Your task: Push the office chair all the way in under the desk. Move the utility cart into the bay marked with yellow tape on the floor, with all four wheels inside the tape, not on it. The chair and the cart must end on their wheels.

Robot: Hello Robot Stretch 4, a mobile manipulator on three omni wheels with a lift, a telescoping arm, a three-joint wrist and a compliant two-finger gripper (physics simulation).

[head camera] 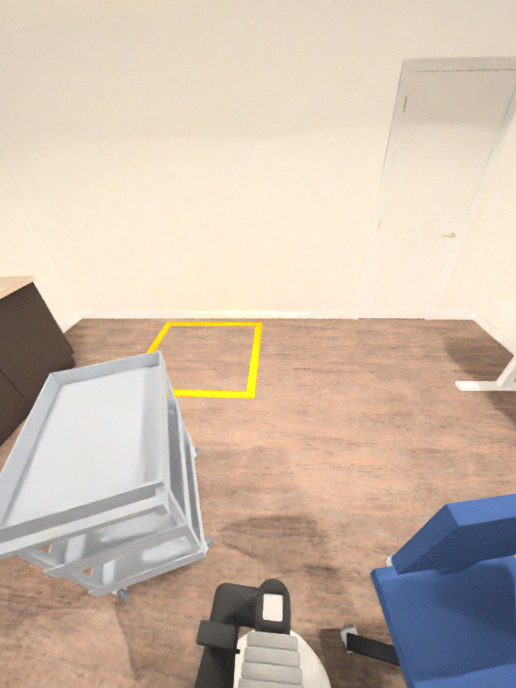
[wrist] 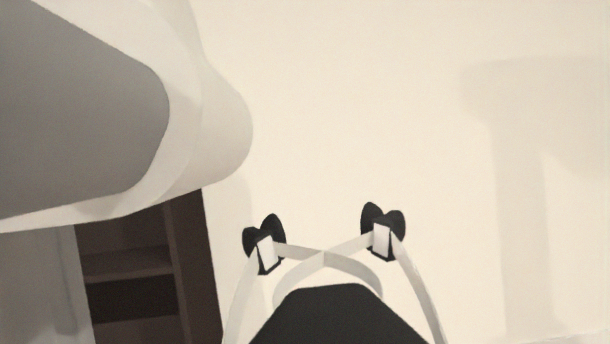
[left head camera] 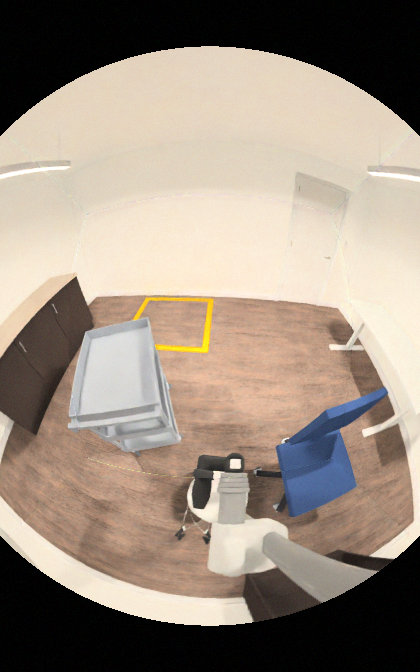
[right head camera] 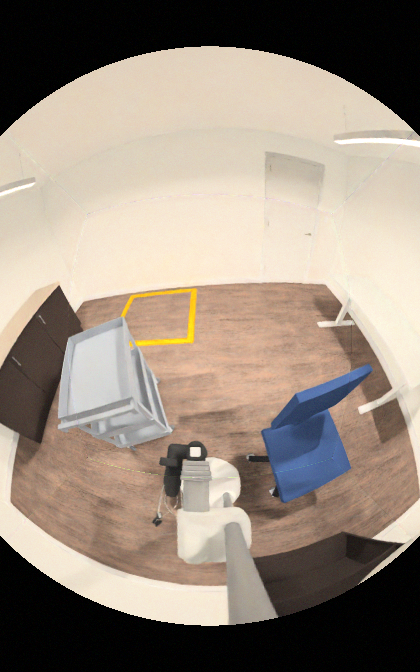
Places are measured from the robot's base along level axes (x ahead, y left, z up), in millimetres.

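Pixels of known places: gripper, fingertip midpoint: (wrist: pixel 322 226).
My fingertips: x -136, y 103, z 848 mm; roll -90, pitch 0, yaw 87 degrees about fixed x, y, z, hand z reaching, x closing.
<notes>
Behind a point stands the place of what it marks.
The blue office chair (head camera: pixel 449 616) {x 228, y -517, z 443 mm} (left head camera: pixel 320 470) (right head camera: pixel 307 455) stands upright at the lower right, apart from the white desk (head camera: pixel 477 385) {x 1633, y -1616, z -1 mm} (left head camera: pixel 345 347) (right head camera: pixel 335 324) at the right wall. Its backrest is on the far side of its seat. The grey utility cart (head camera: pixel 99 444) {x 532, y 600, z 768 mm} (left head camera: pixel 115 370) (right head camera: pixel 97 380) stands upright at the left, on the near side of the yellow tape (head camera: pixel 255 361) {x 1906, y 216, z -26 mm} (left head camera: pixel 209 325) (right head camera: pixel 193 315), and hides its near left corner. Some of its wheels are hidden. My gripper (wrist: pixel 322 226) {x -136, y 103, z 848 mm} (left head camera: pixel 193 536) is open and empty, pointing away from both, towards a bare wall.
A dark cabinet (head camera: pixel 27 355) {x 1425, y 1917, z 395 mm} (left head camera: pixel 45 355) (right head camera: pixel 40 360) with a light top stands along the left wall, close beside the cart. A door (head camera: pixel 438 166) {x 2710, y -1301, z 1442 mm} (left head camera: pixel 315 240) (right head camera: pixel 290 215) is in the far wall. A dark bookshelf (wrist: pixel 195 270) {x -839, y -266, z 596 mm} stands behind, near the arm.
</notes>
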